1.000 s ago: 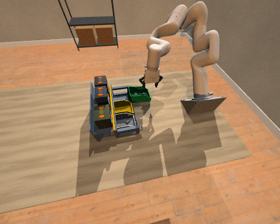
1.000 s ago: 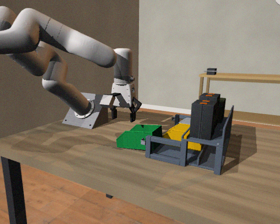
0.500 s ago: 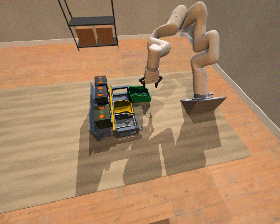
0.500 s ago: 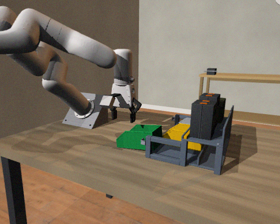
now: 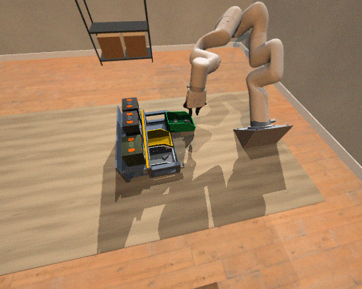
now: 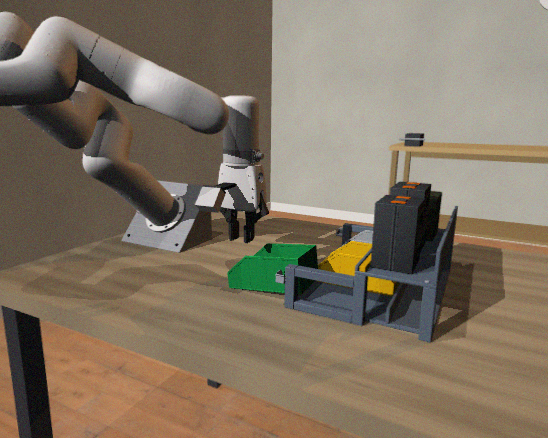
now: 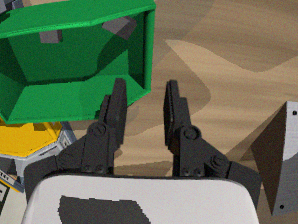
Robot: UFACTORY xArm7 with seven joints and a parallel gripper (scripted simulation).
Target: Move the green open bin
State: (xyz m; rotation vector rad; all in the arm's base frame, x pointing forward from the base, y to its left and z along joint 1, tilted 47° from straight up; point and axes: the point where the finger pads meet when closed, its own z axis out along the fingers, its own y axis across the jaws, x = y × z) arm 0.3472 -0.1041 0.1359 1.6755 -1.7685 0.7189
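Now: hand 80 mm short of the green open bin and 70 mm above it. Also, from my hand: yellow bin: 240 mm ahead, 100 mm to the left, 70 mm below; grey bin: 250 mm ahead, 220 mm to the left, 70 mm below.
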